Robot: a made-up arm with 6 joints.
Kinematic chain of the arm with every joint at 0, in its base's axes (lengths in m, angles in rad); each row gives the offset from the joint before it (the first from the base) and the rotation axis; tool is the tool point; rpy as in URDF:
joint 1: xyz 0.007 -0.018 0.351 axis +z
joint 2: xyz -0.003 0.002 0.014 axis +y
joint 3: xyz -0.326 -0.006 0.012 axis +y
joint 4: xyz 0.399 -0.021 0.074 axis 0.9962 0 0.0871
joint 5: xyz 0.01 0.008 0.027 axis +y
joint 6: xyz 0.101 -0.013 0.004 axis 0.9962 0 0.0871
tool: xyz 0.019 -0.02 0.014 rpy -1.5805 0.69 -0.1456
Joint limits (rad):
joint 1: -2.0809..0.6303
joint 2: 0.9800..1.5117
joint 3: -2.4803..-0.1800
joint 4: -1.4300..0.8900
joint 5: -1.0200..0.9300
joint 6: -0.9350..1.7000
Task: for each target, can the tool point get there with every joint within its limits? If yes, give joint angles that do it. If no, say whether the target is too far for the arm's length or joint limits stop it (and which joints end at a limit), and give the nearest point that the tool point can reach.
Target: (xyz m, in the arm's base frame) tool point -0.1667 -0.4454 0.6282
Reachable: yes | joints -1.8664 1.3077 -1.0508 0.6778 0.2803 -0.6032
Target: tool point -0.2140 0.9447 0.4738
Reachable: no: too far | nearest point 0.2554 0.3013 0.4738 | short by 0.796 m
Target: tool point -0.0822 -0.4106 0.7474
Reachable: yes | joints -1.7703 1.1798 -0.9417 -0.3697 -0.7655 0.1976
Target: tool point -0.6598 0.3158 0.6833
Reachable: no: joint limits stop it (at a limit: joint 2, joint 3, joint 5, joint 6) | nearest point -0.3166 0.1440 1.1032 | short by 0.569 m
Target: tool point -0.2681 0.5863 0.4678
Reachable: no: joint limits stop it (at a limit: joint 1, joint 2, joint 4, joint 5, joint 6) | nearest point 0.1295 0.2095 0.4117 | short by 0.551 m
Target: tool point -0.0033 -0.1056 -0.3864
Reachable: no: joint limits stop it (at a limit: joint 2, joint 3, joint 4) | nearest point -0.0130 -0.1885 0.1908 | short by 0.583 m
